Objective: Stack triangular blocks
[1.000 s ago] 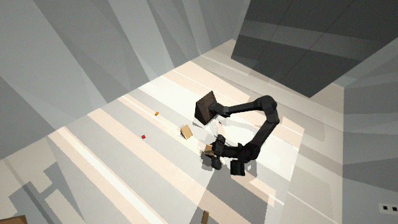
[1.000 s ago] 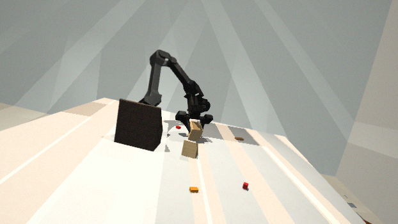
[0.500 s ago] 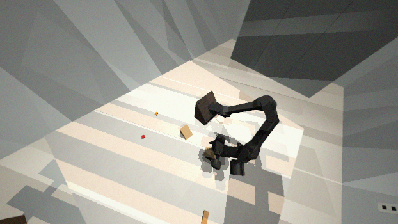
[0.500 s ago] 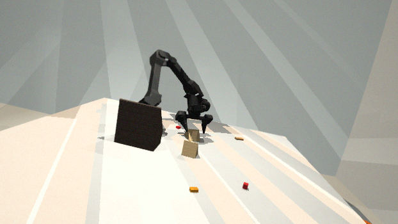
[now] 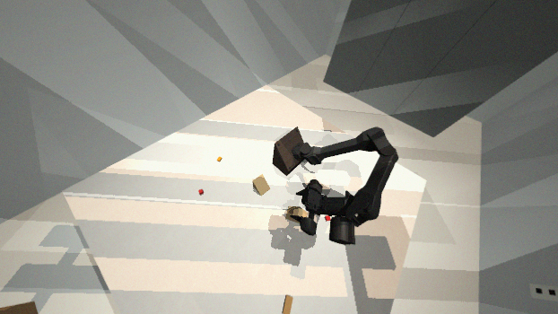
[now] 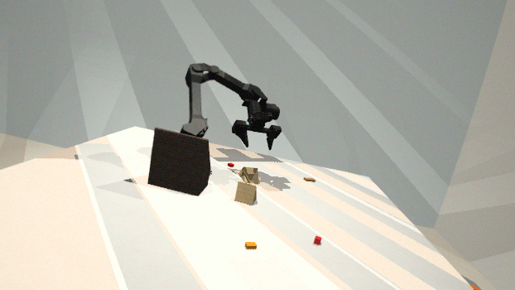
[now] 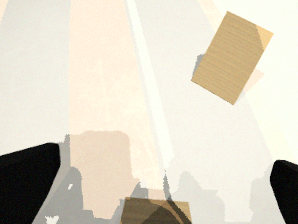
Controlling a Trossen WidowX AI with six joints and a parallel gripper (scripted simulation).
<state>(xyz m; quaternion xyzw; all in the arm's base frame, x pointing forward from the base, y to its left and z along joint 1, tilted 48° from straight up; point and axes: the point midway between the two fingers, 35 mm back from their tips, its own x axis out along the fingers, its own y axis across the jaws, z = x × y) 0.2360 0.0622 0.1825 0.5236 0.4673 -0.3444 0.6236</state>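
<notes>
Now: gripper tip 2 cm past the tan triangular block, 4 cm to the right of it and 11 cm above it. The rest, counted from my gripper tip: brown piece (25 cm ahead, 19 cm to the left, 13 cm below).
</notes>
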